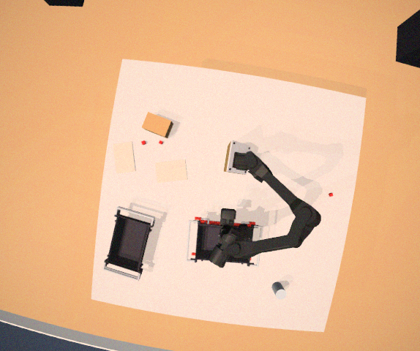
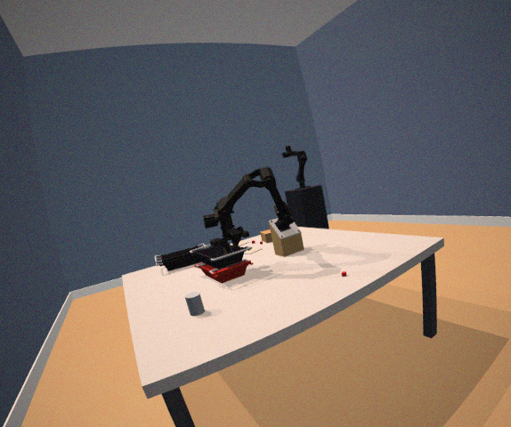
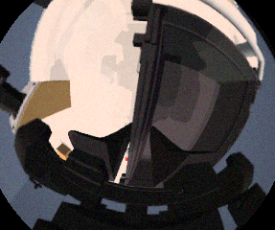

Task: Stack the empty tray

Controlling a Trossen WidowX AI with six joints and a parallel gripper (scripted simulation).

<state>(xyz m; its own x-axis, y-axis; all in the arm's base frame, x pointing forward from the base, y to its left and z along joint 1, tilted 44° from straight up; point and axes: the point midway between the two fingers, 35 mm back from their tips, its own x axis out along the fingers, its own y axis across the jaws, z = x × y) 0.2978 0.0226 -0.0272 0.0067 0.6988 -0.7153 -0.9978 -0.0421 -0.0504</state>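
My gripper tip is now 7 cm short of the black tray and 3 cm below it. Round my gripper tip: grey cylinder: 31 cm ahead, 33 cm to the left, 4 cm below; then tan box: 42 cm behind, 39 cm to the right, 5 cm below.
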